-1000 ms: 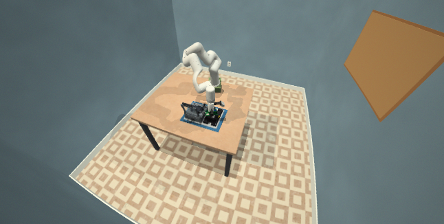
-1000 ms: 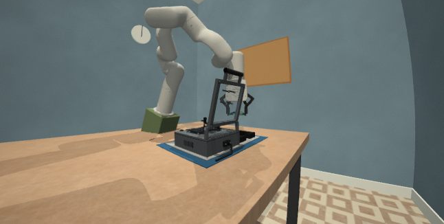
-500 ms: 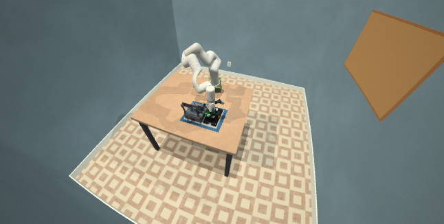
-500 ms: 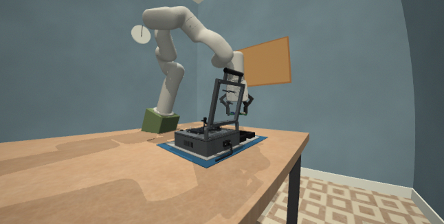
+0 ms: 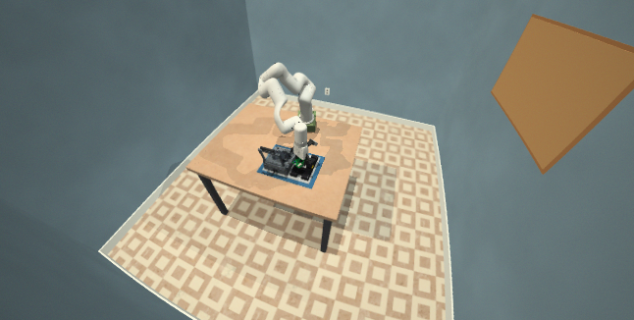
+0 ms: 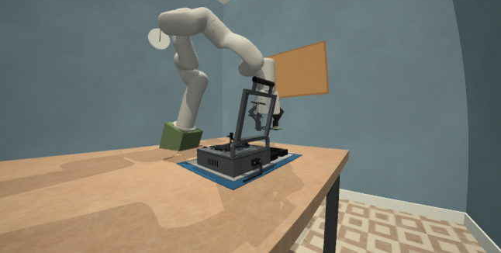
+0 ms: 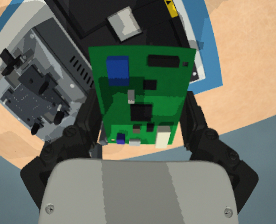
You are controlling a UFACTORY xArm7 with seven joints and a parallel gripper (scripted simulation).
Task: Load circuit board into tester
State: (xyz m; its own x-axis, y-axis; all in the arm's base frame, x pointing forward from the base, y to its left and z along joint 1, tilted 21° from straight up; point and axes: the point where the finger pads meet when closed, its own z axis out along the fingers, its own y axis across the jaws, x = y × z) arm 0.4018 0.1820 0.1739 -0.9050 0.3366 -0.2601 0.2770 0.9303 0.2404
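My gripper is now right at the green circuit board. The rest, counted from my hand: clear lid 15 cm to the right, 11 cm ahead, 6 cm above; then grey tester 13 cm to the right, 1 cm below, 1 cm ahead.
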